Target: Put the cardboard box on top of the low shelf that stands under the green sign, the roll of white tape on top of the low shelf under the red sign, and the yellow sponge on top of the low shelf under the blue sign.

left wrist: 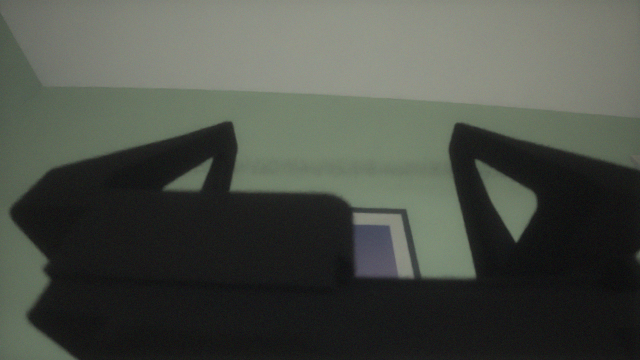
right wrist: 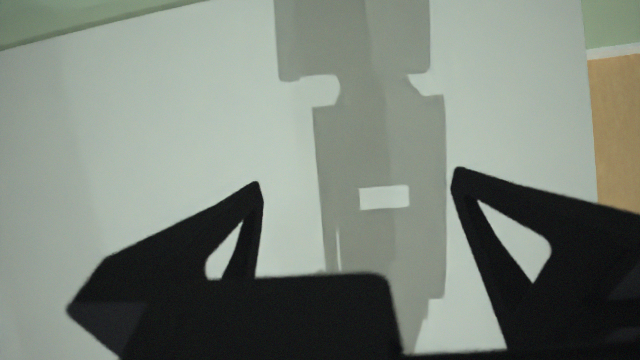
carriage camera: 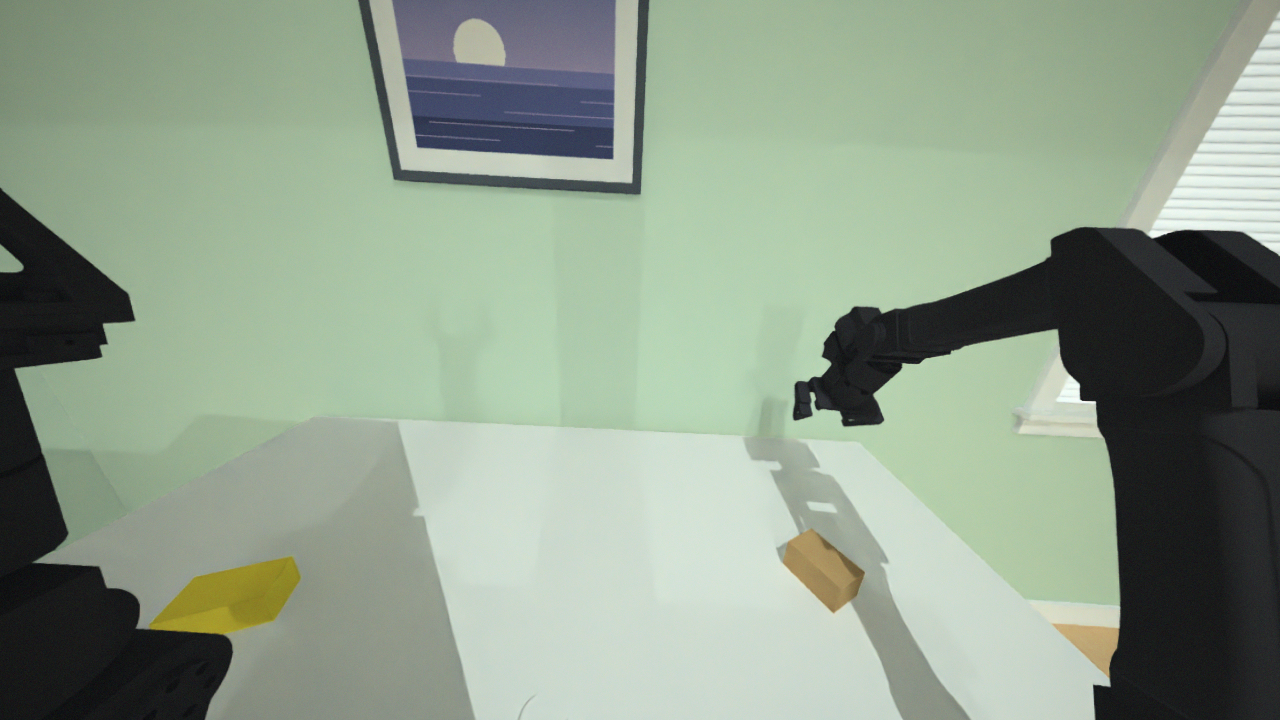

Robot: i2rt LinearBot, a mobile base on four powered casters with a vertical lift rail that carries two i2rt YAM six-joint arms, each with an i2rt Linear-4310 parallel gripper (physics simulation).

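Frame: origin at the left arm's base, x down, y left, z ahead, level; centimetres.
Seen in the pictures: left gripper, fingertip midpoint: (left wrist: 342,134); right gripper, fingertip midpoint: (right wrist: 355,184) (carriage camera: 818,420).
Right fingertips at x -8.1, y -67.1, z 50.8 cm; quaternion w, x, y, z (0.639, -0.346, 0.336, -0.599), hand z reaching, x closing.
A point is followed by its place in that frame.
The cardboard box (carriage camera: 821,569) {y -60.8, x 5.3, z 28.7 cm} lies on the white table at the right of the carriage view. The yellow sponge (carriage camera: 234,592) {y 19.8, x 5.8, z 19.2 cm} lies on the table at the left, near my left arm. A thin curved line at the bottom edge of that view may be the rim of the white tape roll; I cannot tell. My right gripper (carriage camera: 829,417) {y -67.1, x -8.1, z 50.8 cm} (right wrist: 355,184) {y -67.1, x -8.1, z 50.8 cm} is open and empty, in the air above the table, beyond the box. My left gripper (left wrist: 342,134) {y -0.9, x -44.3, z 3.1 cm} is open and empty, raised and facing the wall; part of it shows at the carriage view's left edge. The signs and low shelves do not show.
The white table (carriage camera: 554,501) {y -15.1, x 10.3, z 43.2 cm} (right wrist: 165,150) {y -44.2, x 10.3, z 55.3 cm} reaches toward the green wall. Its right edge and the wooden floor (right wrist: 617,135) {y -161.0, x 82.3, z 53.0 cm} beyond it show in the right wrist view. A framed picture (carriage camera: 514,107) {y -1.3, x -64.9, z 72.2 cm} (left wrist: 377,250) {y -17.2, x -79.6, z 72.9 cm} hangs on the wall. A window with blinds (carriage camera: 1226,152) {y -150.8, x -62.3, z 80.7 cm} is at the right.
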